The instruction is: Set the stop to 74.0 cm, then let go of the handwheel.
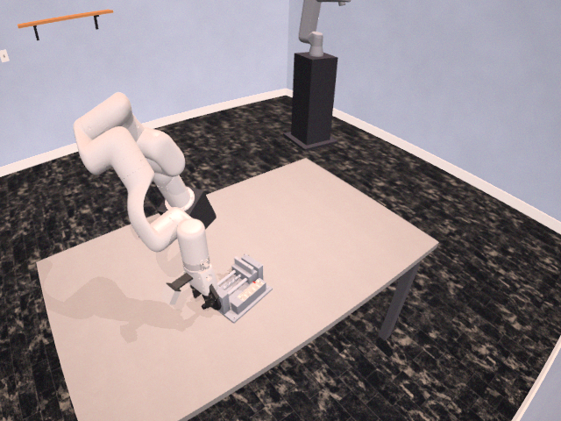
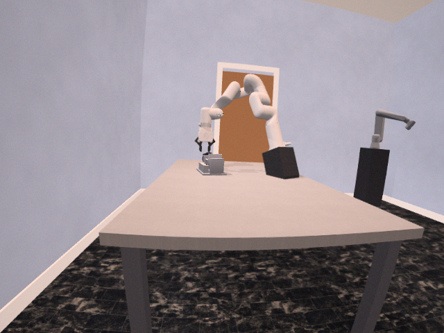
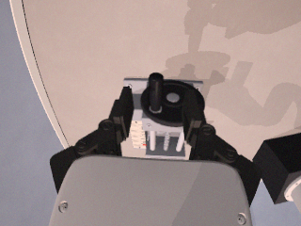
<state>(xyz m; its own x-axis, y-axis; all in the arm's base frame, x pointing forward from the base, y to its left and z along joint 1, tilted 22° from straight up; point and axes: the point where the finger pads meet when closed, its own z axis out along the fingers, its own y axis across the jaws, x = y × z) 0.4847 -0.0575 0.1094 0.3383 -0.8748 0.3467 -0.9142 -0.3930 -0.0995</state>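
Right now my hand is 4 cm above the handwheel knob and 1 cm to the right of it. Also, from my hand: sliding stop block (18 cm to the left, 8 cm behind, 5 cm below); then black handwheel (5 cm below, 2 cm to the left, 1 cm behind).
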